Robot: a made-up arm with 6 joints.
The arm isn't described. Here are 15 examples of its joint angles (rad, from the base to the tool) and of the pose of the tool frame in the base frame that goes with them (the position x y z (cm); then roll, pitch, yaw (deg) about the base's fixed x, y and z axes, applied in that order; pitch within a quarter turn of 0, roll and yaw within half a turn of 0).
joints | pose
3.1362 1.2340 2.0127 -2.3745 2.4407 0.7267 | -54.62 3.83 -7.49 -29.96 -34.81 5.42
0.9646 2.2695 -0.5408 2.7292 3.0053 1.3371 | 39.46 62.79 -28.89 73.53 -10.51 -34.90
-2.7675 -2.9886 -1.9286 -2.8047 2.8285 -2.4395 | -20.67 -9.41 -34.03 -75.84 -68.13 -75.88
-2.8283 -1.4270 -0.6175 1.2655 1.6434 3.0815 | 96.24 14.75 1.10 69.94 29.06 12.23
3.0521 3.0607 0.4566 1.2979 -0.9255 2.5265 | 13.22 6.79 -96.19 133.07 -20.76 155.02
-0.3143 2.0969 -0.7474 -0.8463 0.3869 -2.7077 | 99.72 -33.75 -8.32 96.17 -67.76 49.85
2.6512 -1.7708 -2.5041 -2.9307 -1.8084 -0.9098 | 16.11 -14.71 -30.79 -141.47 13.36 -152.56
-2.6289 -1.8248 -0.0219 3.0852 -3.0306 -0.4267 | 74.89 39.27 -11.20 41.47 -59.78 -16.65
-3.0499 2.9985 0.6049 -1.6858 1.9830 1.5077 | 7.78 10.63 -81.19 -68.97 -29.65 11.16
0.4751 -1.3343 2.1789 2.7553 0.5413 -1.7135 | -15.77 -2.20 65.78 12.71 18.34 93.79
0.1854 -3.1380 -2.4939 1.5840 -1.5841 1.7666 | 29.05 -5.84 -9.19 -91.19 -26.10 -168.72
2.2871 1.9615 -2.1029 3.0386 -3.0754 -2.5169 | -32.97 34.06 20.65 172.33 9.10 -91.29
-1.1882 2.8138 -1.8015 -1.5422 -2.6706 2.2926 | 25.34 -39.35 -24.42 141.76 54.04 -143.05
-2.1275 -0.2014 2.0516 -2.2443 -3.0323 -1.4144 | -7.08 -18.51 54.17 -74.15 -40.14 -47.27
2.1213 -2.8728 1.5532 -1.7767 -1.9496 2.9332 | 15.02 -53.26 -30.63 -84.69 5.82 98.06
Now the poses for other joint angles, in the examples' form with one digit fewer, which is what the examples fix.
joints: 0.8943 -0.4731 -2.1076 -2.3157 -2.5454 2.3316
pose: -36.3 -32.1 32.7 -8.9 -23.9 -33.6
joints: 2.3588 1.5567 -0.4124 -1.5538 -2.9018 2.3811
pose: -64.0 55.4 24.1 124.4 45.2 56.1
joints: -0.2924 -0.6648 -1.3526 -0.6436 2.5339 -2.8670
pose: -65.4 17.5 44.1 -38.7 -10.7 -152.1
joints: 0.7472 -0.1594 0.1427 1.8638 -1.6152 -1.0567
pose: 3.1 -11.5 109.4 92.6 -30.3 58.3
